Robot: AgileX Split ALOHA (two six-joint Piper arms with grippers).
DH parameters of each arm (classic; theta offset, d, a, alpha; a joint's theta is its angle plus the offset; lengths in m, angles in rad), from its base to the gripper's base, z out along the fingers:
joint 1: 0 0.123 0 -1.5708
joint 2: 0.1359 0 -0.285 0
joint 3: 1.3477 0 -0.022 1.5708
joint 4: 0 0.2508 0 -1.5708
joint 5: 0 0 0.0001 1.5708
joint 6: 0 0.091 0 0
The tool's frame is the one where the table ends.
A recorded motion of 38 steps. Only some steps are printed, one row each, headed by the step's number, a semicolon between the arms.
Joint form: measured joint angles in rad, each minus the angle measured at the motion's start. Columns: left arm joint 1, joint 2, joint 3, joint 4, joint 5, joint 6; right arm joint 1, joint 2, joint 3, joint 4, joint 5, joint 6.
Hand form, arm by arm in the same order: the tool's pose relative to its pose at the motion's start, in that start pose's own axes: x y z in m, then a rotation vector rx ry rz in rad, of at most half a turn. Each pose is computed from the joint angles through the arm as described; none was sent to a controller.
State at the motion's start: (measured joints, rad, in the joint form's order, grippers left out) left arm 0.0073 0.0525 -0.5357 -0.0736 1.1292 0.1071; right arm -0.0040 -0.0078 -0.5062 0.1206 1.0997 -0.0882
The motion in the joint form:
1: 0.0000 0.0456 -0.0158 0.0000 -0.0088 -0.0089; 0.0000 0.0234 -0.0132 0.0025 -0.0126 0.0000
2: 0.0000 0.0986 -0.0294 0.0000 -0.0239 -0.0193; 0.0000 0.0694 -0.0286 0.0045 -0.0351 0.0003
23: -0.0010 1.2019 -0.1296 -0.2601 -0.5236 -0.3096; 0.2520 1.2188 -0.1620 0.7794 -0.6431 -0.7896
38: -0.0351 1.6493 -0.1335 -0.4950 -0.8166 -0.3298; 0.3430 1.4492 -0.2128 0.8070 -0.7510 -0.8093
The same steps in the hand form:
1: -0.0076 0.0008 0.0026 0.0012 0.0209 -0.0109; -0.0055 -0.0001 0.0001 -0.0014 -0.0026 0.0022
2: -0.0158 0.0017 0.0072 0.0022 0.0451 -0.0239; -0.0141 -0.0006 0.0030 -0.0021 0.0052 0.0068
23: -0.0684 0.0088 0.2224 0.0123 0.5414 -0.6080; -0.0885 0.0530 0.2189 -0.4574 0.2693 -0.0839
38: -0.0103 0.0033 0.3173 -0.1136 0.6758 -0.8610; -0.0683 0.0755 0.2686 -0.4430 0.3799 -0.1122

